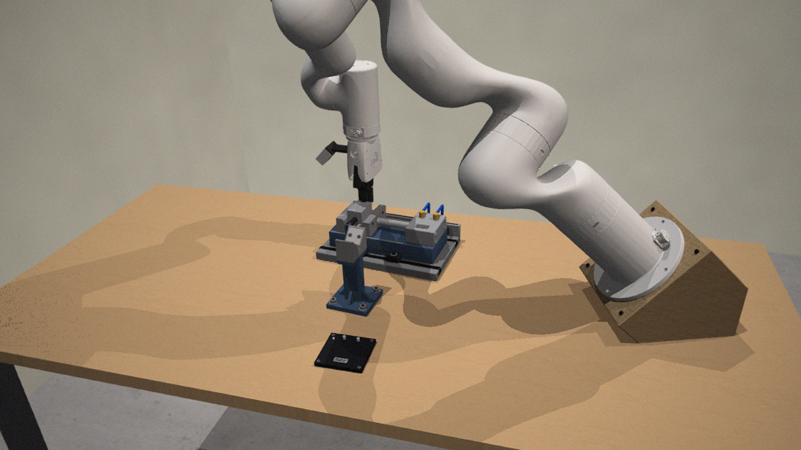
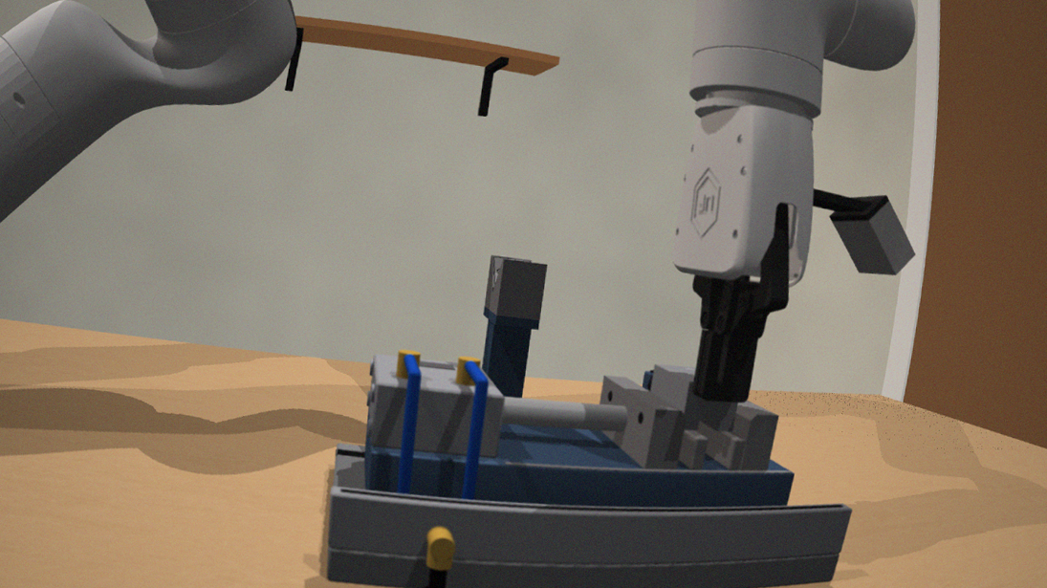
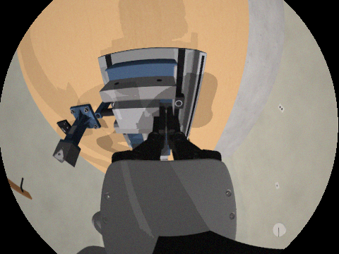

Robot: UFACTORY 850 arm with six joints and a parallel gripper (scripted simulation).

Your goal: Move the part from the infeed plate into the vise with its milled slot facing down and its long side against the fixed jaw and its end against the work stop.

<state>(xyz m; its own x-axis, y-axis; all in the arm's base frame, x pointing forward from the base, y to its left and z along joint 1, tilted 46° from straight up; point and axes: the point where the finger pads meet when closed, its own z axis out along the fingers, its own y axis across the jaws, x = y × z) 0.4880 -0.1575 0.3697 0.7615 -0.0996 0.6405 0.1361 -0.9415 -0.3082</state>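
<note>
Now: the part 10 mm behind my hand, 40 mm to the left of it and 30 mm below it. From my hand the other things lie so: moving jaw (40 mm behind, 30 mm to the left, 40 mm below); work stop (20 mm behind, 80 mm to the left, 30 mm below); fixed jaw (20 mm ahead, 40 mm to the left, 40 mm below).
</note>
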